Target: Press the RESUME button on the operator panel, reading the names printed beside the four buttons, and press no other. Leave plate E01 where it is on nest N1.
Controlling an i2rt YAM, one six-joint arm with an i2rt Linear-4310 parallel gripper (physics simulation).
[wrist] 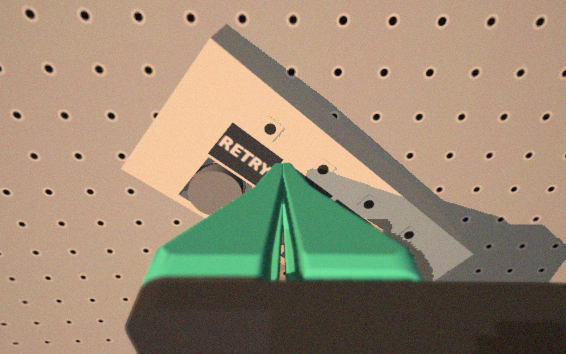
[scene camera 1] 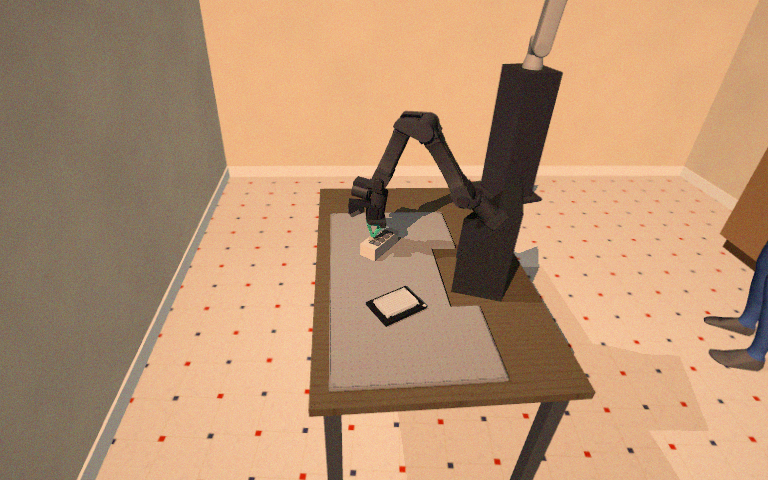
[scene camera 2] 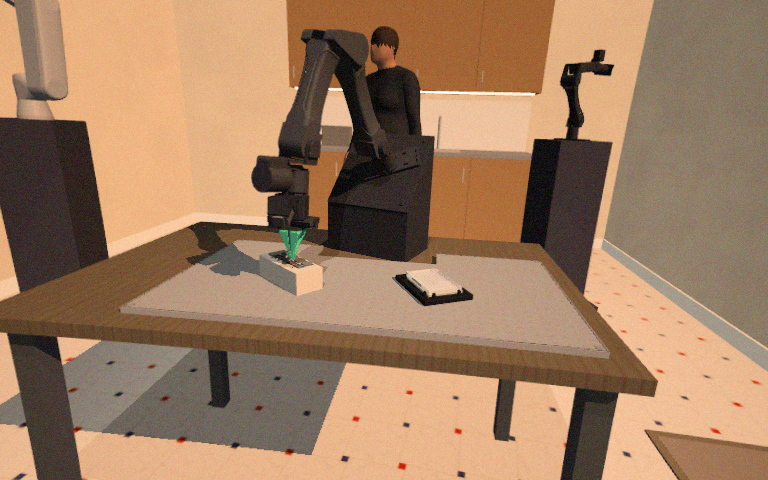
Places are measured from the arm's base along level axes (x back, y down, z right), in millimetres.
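Where they show: gripper, fingertip midpoint: [wrist: 282, 176] [scene camera 1: 372, 236] [scene camera 2: 292, 260]; arm's base, link origin: [scene camera 1: 492, 217] [scene camera 2: 388, 165].
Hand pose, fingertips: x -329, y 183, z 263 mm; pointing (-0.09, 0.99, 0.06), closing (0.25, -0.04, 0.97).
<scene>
Things, the pixels of their centre, and the offset from my fingertips. Level surfaces: height alone.
- cream operator panel, body centre: [wrist: 309, 188] [scene camera 2: 289, 270] [scene camera 1: 379, 242] dx +33, dy +38, dz +8 mm
- label RETRY, body centre: [wrist: 246, 156] dx -6, dy +13, dz -14 mm
- round grey button, body centre: [wrist: 216, 190] dx +7, dy +14, dz -32 mm
- White plate E01, body centre: [scene camera 2: 432, 281] [scene camera 1: 396, 302] dx -31, dy +47, dz -324 mm
- black nest N1, body centre: [scene camera 2: 432, 284] [scene camera 1: 396, 304] dx -31, dy +55, dz -324 mm
- mat, surface height: dy +66 mm
- wooden table, surface height: dy +79 mm
The cream operator panel [scene camera 1: 370, 250] [scene camera 2: 308, 281] [wrist: 192, 95] lies on the grey perforated mat. In the wrist view the label RETRY [wrist: 244, 154] is readable, with a round grey button [wrist: 215, 187] beside it. The fingers cover the other buttons and most of their labels; the name RESUME cannot be read. My gripper [scene camera 1: 373, 236] [scene camera 2: 292, 259] [wrist: 282, 176] has its green fingers shut and empty, tips down at the panel's top, just past the RETRY label; contact cannot be told. White plate E01 [scene camera 1: 396, 301] [scene camera 2: 433, 280] sits on black nest N1 [scene camera 1: 387, 320] [scene camera 2: 442, 299].
The mat [scene camera 1: 362, 362] [scene camera 2: 509, 322] lies on a wooden table [scene camera 1: 538, 333] [scene camera 2: 73, 294]. The arm's dark pedestal [scene camera 1: 481, 260] [scene camera 2: 368, 229] stands at the table's side. A person [scene camera 2: 393, 93] stands behind it. Another arm [scene camera 2: 573, 99] stands on a separate pedestal.
</scene>
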